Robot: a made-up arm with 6 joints.
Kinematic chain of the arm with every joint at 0, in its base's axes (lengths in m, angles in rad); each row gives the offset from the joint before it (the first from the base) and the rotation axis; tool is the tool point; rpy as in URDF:
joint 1: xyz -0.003 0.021 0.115 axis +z
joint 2: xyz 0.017 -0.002 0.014 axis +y
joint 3: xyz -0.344 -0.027 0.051 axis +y
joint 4: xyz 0.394 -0.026 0.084 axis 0.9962 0 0.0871
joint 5: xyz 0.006 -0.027 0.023 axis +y
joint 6: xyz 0.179 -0.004 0.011 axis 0.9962 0 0.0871
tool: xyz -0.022 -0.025 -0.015 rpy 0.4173 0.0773 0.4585
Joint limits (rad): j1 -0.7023..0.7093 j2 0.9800..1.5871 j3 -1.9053..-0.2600 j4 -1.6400..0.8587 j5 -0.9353..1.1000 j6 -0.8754..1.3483
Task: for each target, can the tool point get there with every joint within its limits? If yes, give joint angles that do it. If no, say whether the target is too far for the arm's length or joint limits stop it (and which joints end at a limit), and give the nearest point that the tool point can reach.
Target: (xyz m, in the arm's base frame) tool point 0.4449 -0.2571 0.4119
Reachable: yes | joints -0.3642 1.2392 -0.9683 0.2128 -0.0768 0.5635
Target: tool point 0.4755 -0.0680 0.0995
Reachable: yes | joints -0.1038 1.5264 -0.4805 -0.6310 -0.5779 0.7854
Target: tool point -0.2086 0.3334 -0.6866
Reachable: no: joint limits stop it (at a limit: joint 1, joint 2, joint 3, joint 4) | nearest point 0.1655 0.1490 -0.0345 | short by 0.774 m
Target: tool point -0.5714 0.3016 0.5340
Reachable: no: joint limits stop it (at a limit: joint 1, joint 2, joint 3, joint 4, joint 5, joint 6) | nearest point -0.0311 0.1290 0.9140 | short by 0.683 m
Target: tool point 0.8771 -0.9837 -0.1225
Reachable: no: too far | nearest point 0.3917 -0.4295 0.2249 | short by 0.814 m
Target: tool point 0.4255 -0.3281 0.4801
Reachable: yes | joints -0.3736 1.3255 -1.0269 0.5699 -0.7513 -0.2035
